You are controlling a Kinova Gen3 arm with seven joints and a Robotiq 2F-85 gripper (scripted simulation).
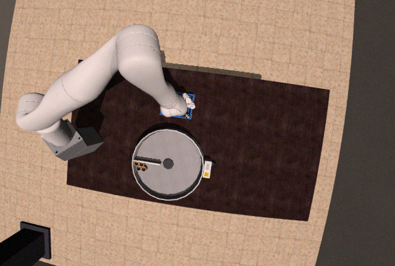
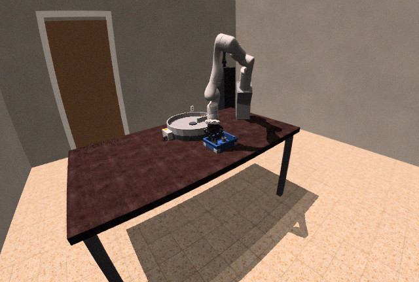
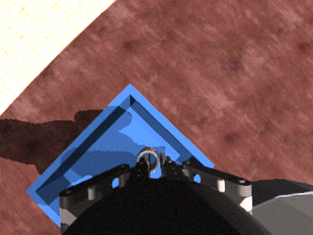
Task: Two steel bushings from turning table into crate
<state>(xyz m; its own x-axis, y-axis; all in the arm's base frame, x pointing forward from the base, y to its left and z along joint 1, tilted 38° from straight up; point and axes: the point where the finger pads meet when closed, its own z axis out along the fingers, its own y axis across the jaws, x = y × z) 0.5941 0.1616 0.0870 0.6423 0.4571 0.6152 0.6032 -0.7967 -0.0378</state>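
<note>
Right now the blue crate is 4 cm behind my hand, 2 cm to the left of it and 2 cm below it. The rest, counted from my hand: round grey turning table 6 cm behind, 33 cm to the right, 1 cm above.
</note>
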